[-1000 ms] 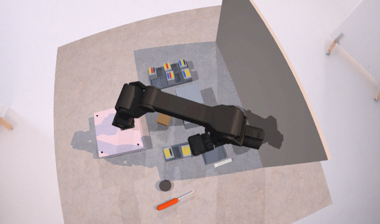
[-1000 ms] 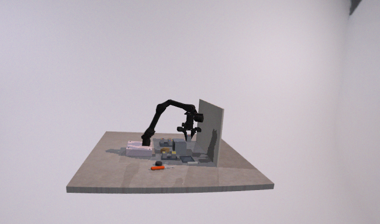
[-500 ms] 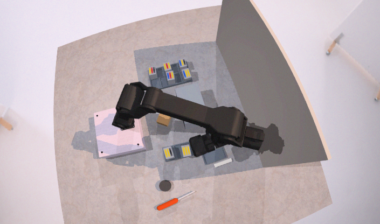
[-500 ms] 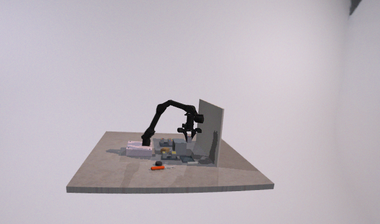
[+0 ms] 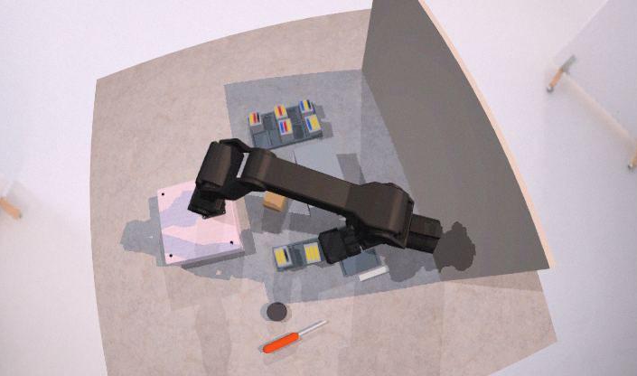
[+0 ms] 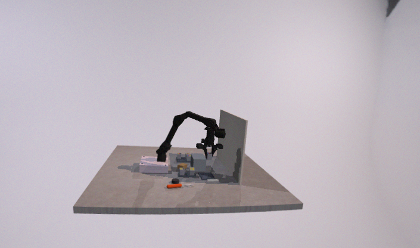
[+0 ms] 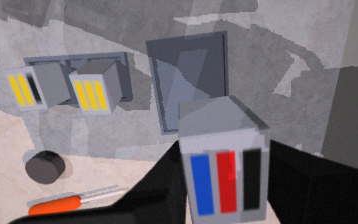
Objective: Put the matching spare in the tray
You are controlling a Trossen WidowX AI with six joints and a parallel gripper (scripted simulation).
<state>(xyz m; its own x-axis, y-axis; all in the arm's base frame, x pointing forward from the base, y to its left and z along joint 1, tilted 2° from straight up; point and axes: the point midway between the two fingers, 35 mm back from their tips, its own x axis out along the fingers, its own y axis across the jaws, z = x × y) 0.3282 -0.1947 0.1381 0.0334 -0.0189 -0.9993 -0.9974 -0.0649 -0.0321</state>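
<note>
My gripper tip is 14 cm above the grey tray. Also, from my gripper tip: rack 15 cm behind, 2 cm to the left, 14 cm below; then grey spare 2 cm above; then mounted unit 4 cm behind, 20 cm to the left, 9 cm below.
</note>
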